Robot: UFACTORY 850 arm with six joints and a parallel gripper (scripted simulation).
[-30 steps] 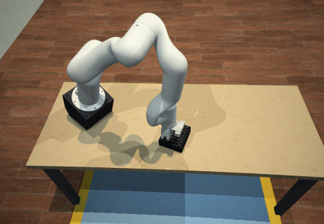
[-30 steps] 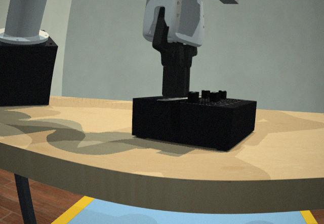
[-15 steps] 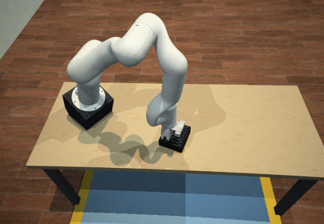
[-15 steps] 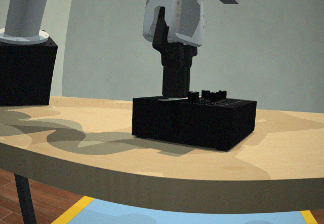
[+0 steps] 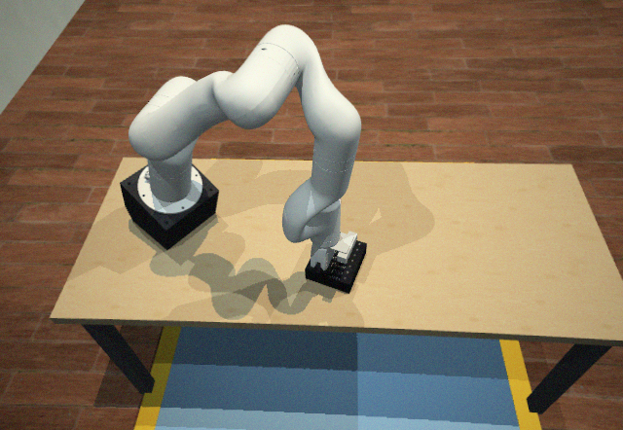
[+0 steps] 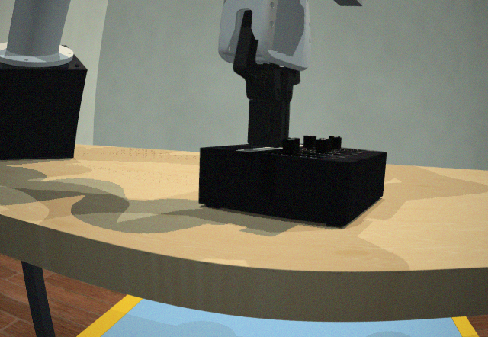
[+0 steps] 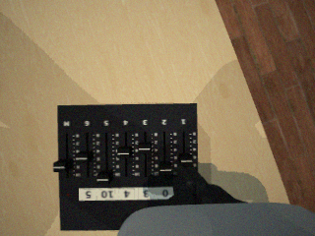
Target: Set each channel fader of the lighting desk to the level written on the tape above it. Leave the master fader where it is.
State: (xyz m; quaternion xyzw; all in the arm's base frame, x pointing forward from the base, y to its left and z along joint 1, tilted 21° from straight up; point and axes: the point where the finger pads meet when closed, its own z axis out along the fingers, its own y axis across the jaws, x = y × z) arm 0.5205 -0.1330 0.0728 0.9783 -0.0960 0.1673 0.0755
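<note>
Right now the master fader is 13 cm to the left of my hand, 5 cm ahead of it and 2 cm below it.
</note>
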